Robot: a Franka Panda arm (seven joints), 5 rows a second.
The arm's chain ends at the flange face. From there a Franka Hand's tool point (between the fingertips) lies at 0.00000 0.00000 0.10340 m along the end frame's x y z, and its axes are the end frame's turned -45 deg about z.
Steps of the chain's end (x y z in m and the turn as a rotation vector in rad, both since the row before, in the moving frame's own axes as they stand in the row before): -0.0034, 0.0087, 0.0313, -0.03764, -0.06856, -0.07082; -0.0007, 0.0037, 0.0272, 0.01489, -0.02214, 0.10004; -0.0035, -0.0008, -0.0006, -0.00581, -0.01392, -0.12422
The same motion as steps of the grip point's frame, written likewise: -0.0164, 0.0018, 0.0310, 0.02186, -0.07509, -0.07082; -0.0035, -0.0006, 0.0272, 0.02618, -0.00513, 0.10004; -0.0034, -0.0035, -0.0006, 0.00573, -0.01395, -0.12422
